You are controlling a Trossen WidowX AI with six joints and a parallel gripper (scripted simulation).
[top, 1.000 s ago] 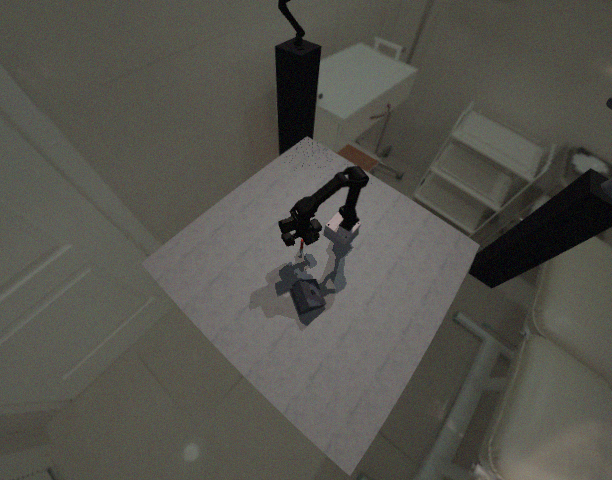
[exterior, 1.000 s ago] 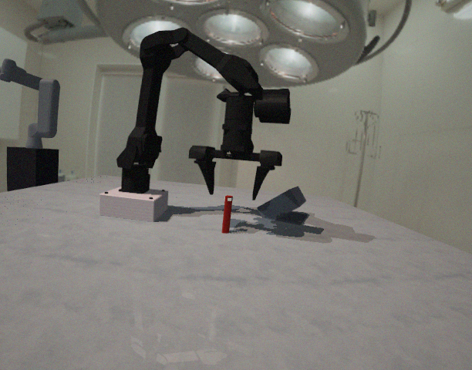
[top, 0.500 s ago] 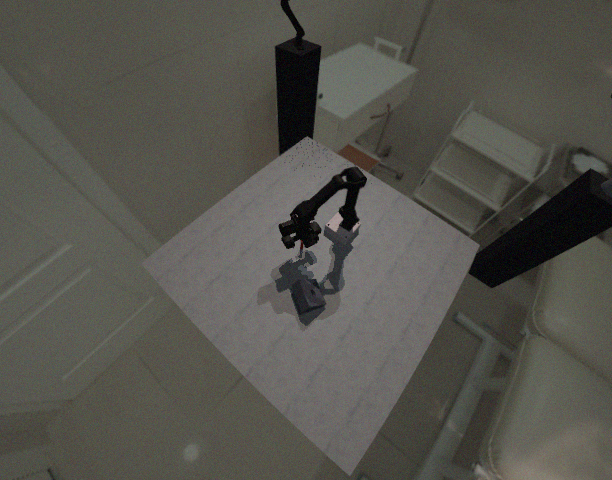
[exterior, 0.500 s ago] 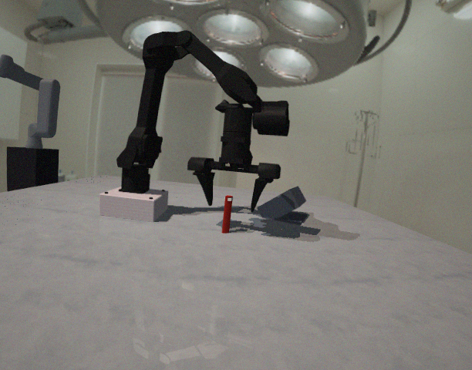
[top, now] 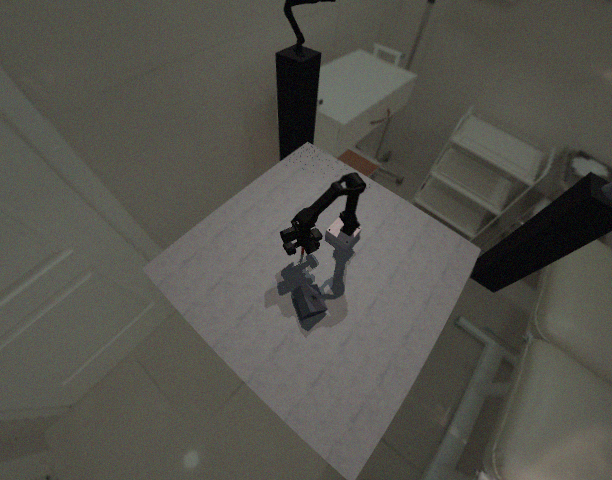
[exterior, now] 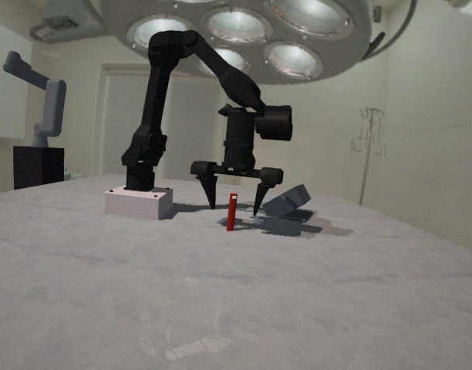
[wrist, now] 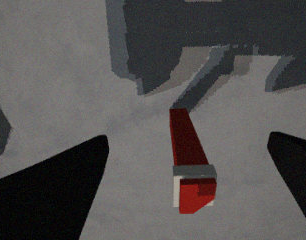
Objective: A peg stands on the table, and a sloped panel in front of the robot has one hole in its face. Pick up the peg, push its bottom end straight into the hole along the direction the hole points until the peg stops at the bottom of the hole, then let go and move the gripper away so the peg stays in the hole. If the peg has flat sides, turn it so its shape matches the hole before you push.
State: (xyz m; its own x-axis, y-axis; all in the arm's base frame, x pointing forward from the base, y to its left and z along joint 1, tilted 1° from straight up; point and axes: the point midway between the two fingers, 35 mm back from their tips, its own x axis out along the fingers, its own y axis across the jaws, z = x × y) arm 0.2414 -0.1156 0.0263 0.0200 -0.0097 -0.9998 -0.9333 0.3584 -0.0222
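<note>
Right now the sloped dark grey panel is 190 mm to the left of my gripper tip and 180 mm ahead of it. Round my gripper tip: red peg (20 mm above).
</note>
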